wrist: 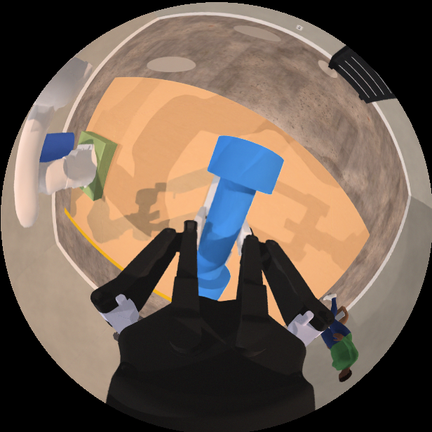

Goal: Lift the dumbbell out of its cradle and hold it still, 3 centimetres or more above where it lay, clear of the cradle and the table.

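The blue dumbbell runs from upper right to lower left in the middle of the wrist view. Its large far head faces the camera's upper side, and its lower head shows partly between the black fingers. My gripper is shut on the dumbbell's bar, with pale pads on both sides of it. A pale strip shows along the left of the bar below the far head; whether it is cradle or finger pad I cannot tell. The cradle is mostly or wholly hidden behind the dumbbell. The height of the dumbbell above the table cannot be read exactly.
The orange table top carries shadows of the arm and gripper. A green block is at the left, with a blue piece and white arm-like parts beside it. A dark slatted object is at upper right; a figure is at lower right.
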